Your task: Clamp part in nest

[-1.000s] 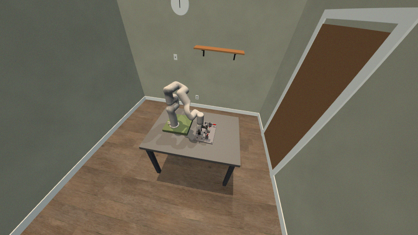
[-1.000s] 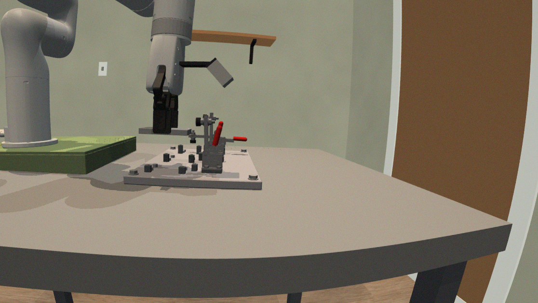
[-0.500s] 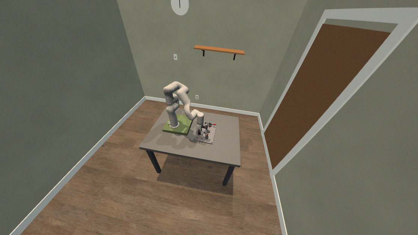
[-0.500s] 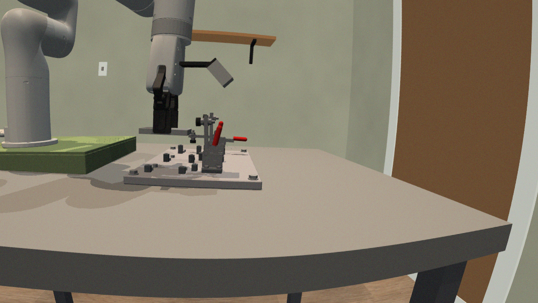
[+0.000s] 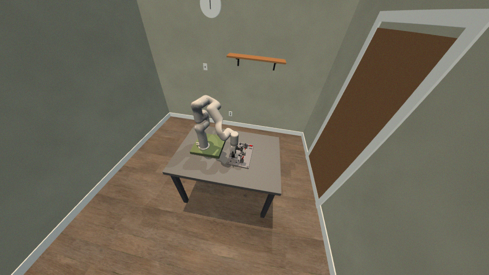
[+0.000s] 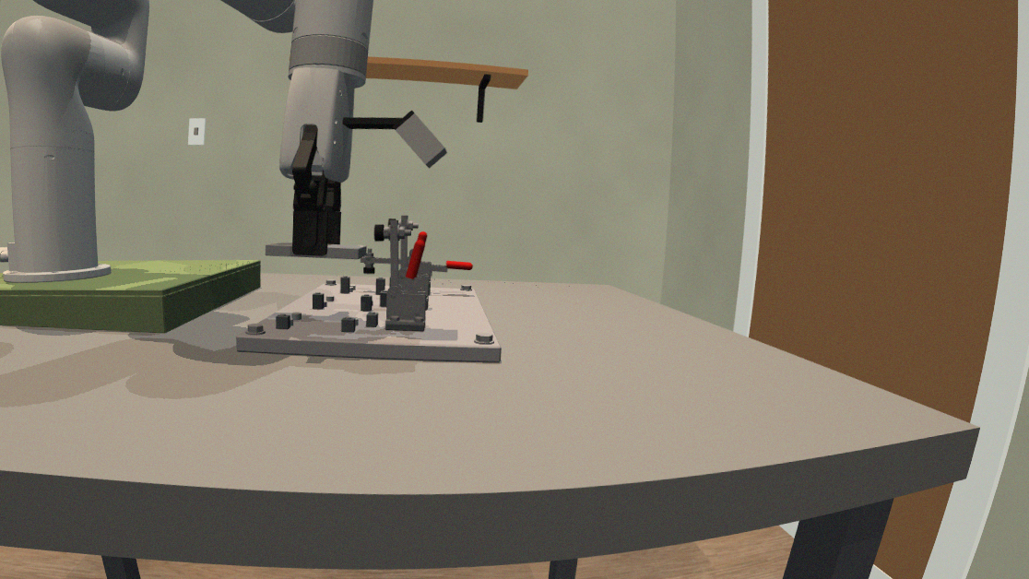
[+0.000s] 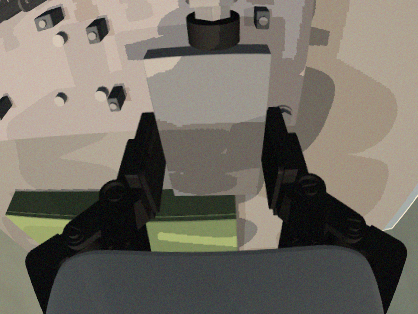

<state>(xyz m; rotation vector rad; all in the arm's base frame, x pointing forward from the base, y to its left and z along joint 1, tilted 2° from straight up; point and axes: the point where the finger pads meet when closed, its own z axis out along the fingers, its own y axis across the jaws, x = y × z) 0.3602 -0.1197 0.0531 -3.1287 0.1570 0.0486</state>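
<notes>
Now: the fixture plate 100 mm to the left of my hand, 90 mm below it and 70 mm ahead of it. Round my hand: flat grey part: 20 mm below.
</notes>
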